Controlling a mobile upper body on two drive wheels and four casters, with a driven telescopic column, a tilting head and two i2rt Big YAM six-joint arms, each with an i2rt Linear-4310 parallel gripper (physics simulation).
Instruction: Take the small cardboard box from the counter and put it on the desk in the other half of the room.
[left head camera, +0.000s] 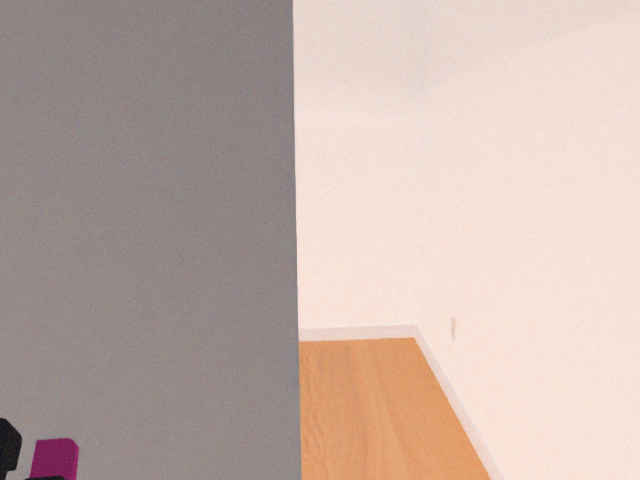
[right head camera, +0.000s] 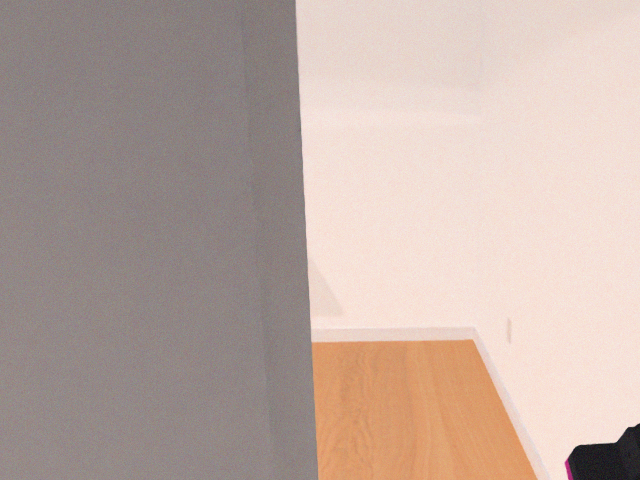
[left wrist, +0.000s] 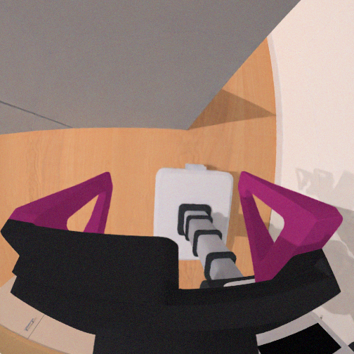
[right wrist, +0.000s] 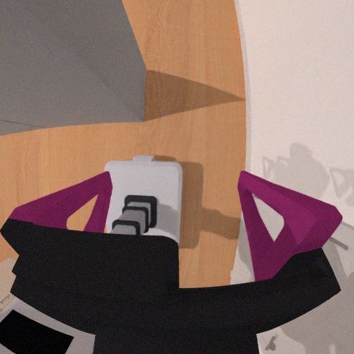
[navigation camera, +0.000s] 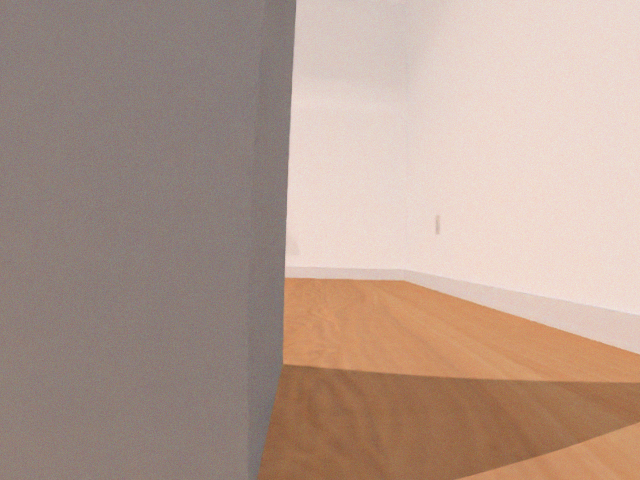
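Places are measured from the left arm's base along level axes (x ahead, y left, z up), in millimetres.
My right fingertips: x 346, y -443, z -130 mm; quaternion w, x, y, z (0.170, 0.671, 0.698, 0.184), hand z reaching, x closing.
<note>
Behind a point stands the place of what it marks.
The small cardboard box and the desk do not show in these views. A beige cabinet front (left wrist: 47, 312) with a handle, at the lower left of the left wrist view, looks like part of the counter; a sliver of it (right wrist: 6, 280) shows at the left edge of the right wrist view. My left gripper (left wrist: 175, 178) is open and empty, its magenta fingers wide apart above the robot's white base. My right gripper (right wrist: 174, 178) is open and empty too. Parts of the grippers show at the bottom corners of the head views.
A tall grey partition (left head camera: 144, 232) @(x 619, y -36, z -8 mm) (right head camera: 139, 232) @(x 619, y -63, z -8 mm) (left wrist: 110, 60) (right wrist: 65, 65) (navigation camera: 124, 232) @(x 620, y -78, z -1178 mm) fills the left half of the head and navigation views. Right of its edge, wooden floor (left head camera: 372, 403) @(x 2604, y -560, z -1410 mm) (right head camera: 403, 403) @(x 2629, y -451, z -1409 mm) (navigation camera: 351, 320) @(x 1572, y -354, z -1410 mm) runs back to white walls (left head camera: 516, 206) @(x 2002, y -987, z -255 mm) (right head camera: 558, 206) @(x 2090, y -986, z -277 mm) (navigation camera: 527, 155) @(x 1624, y -993, z -822 mm).
</note>
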